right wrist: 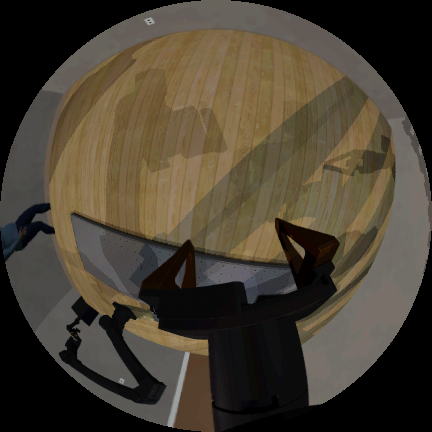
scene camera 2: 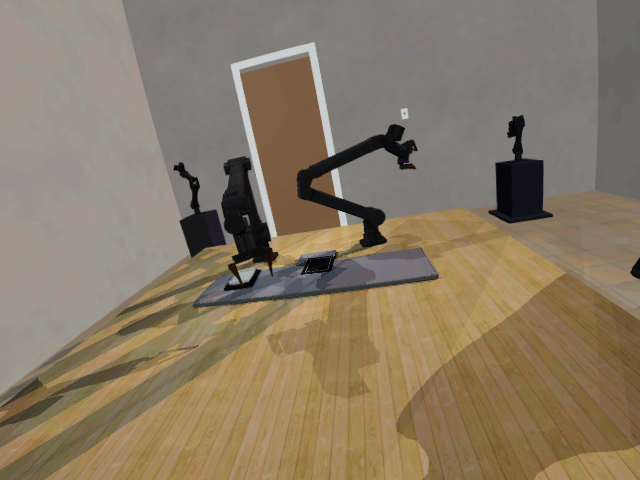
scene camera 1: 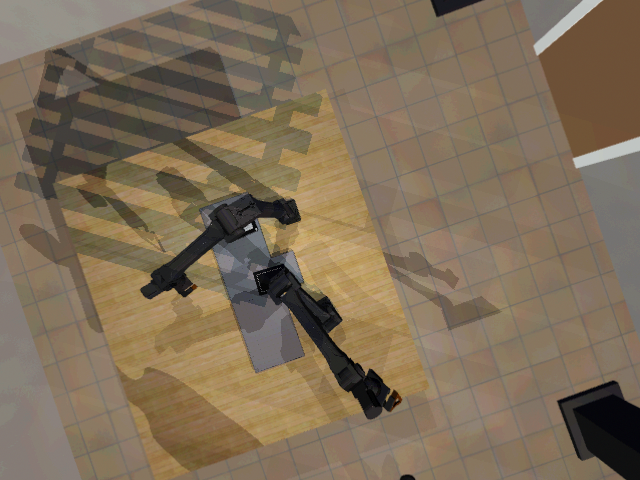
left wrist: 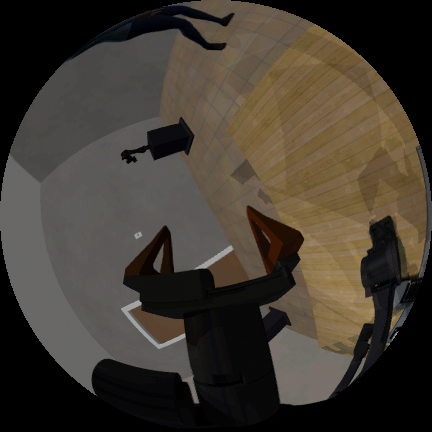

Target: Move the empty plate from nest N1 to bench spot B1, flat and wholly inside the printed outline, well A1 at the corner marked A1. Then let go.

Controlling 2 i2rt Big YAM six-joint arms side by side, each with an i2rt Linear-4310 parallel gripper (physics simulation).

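Frame: origin at the left arm's base, x back, y right, z up, level; metres.
Where they show: left gripper, fingertip midpoint: (scene camera 2: pixel 415 159) (scene camera 1: pixel 391 391) (left wrist: pixel 205 219); right gripper, fingertip midpoint: (right wrist: pixel 232 233) (scene camera 2: pixel 257 281) (scene camera 1: pixel 186 282); left arm's base, link origin: (right wrist: pixel 124 309) (scene camera 2: pixel 373 242) (scene camera 1: pixel 325 309) (left wrist: pixel 383 237); right arm's base, link origin: (scene camera 2: pixel 265 258) (scene camera 1: pixel 290 212).
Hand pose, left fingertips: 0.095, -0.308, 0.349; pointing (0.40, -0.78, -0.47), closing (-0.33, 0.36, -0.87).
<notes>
Things, the pixels of their top centre, and the offset from my left fingertips, as dx, dy, dz. "pt": a spot on its surface instead. Level surfaces: height alone.
- pale plate, top centre: (scene camera 2: pixel 242 274) (scene camera 1: pixel 238 225) -0.246, +0.930, -0.310
- black nest, surface spot: (scene camera 2: pixel 255 279) pt -0.278, +0.873, -0.330
- grey perforated board, surface height: dz -0.336
- black square with a dashed white outline, surface spot: (scene camera 2: pixel 318 264) pt -0.256, +0.598, -0.334
- wooden table, surface height: dz -0.349
A pale plate (scene camera 1: pixel 250 227) (scene camera 2: pixel 240 278) lies in a black nest (scene camera 2: pixel 255 279) on the grey perforated board (scene camera 1: pixel 273 343) (scene camera 2: pixel 392 268) (right wrist: pixel 95 250). A black square with a dashed white outline (scene camera 1: pixel 262 280) (scene camera 2: pixel 318 264) lies near the board's middle. My right gripper (scene camera 1: pixel 193 287) (scene camera 2: pixel 256 279) (right wrist: pixel 232 233) is open and empty. In scene camera 2 its fingers show in front of and beside the plate. The plate does not show in the right wrist view. My left gripper (scene camera 1: pixel 395 399) (scene camera 2: pixel 415 158) (left wrist: pixel 205 219) is open, raised high and away from the board. The corner marks are too small to read.
The board lies on a wooden table (scene camera 1: pixel 206 403) (scene camera 2: pixel 217 413). My right forearm crosses above the nest, and my left arm partly covers the dashed square in scene camera 1. Dark pedestals (scene camera 2: pixel 519 188) (scene camera 2: pixel 204 232) stand beyond the table. A person's legs (left wrist: pixel 175 22) show in the left wrist view.
</notes>
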